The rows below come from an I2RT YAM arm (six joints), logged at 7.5 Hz.
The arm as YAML. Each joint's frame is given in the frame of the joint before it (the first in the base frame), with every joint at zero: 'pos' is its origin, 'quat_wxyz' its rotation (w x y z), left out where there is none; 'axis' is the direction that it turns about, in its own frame. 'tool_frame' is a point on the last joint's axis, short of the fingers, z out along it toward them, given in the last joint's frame.
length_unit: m
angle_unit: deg
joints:
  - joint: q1
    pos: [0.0, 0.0, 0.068]
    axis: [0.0, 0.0, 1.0]
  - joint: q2
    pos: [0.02, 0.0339, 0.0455]
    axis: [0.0, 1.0, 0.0]
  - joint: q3
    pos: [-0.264, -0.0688, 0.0]
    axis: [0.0, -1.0, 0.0]
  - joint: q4
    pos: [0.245, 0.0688, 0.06]
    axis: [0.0, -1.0, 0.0]
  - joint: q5
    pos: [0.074, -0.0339, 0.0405]
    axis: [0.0, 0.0, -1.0]
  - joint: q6
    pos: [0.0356, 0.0, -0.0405]
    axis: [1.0, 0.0, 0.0]
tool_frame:
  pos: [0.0, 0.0, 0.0]
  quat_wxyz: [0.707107, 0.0, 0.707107, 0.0]
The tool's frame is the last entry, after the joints.
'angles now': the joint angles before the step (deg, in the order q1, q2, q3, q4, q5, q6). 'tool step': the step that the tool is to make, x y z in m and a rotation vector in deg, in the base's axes. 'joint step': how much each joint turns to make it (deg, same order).
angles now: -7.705, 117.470, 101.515, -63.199, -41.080, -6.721
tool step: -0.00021, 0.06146, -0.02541, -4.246, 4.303, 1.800
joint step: 8.918, 0.000, -5.356, 6.098, 5.792, 7.760
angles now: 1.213, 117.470, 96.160, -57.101, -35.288, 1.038
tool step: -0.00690, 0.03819, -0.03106, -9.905, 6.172, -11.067
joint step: 6.361, 0.001, -6.427, 7.760, 13.005, 17.093
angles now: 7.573, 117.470, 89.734, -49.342, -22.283, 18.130
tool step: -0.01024, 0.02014, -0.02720, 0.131, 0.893, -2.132
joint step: 3.104, 0.021, -6.514, 7.737, 0.961, 5.551
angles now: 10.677, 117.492, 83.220, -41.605, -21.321, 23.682
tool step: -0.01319, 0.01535, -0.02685, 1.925, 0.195, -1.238
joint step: 2.469, 0.000, -6.950, 8.787, -0.897, 4.393
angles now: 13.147, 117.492, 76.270, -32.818, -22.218, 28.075
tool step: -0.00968, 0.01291, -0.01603, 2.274, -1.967, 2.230
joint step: 2.032, -0.001, -4.679, 7.279, -1.705, 0.350
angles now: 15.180, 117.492, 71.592, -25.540, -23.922, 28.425
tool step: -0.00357, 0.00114, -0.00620, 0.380, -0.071, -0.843
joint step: 0.306, 0.000, -1.792, 2.492, 0.043, 1.312
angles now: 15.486, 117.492, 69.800, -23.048, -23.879, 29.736
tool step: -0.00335, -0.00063, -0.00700, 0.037, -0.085, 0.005
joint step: 0.043, 0.241, -1.573, 1.923, 0.000, 0.044
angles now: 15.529, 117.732, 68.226, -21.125, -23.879, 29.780
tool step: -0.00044, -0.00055, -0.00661, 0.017, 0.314, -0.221
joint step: -0.065, 0.809, -0.526, 1.116, -0.043, 0.197
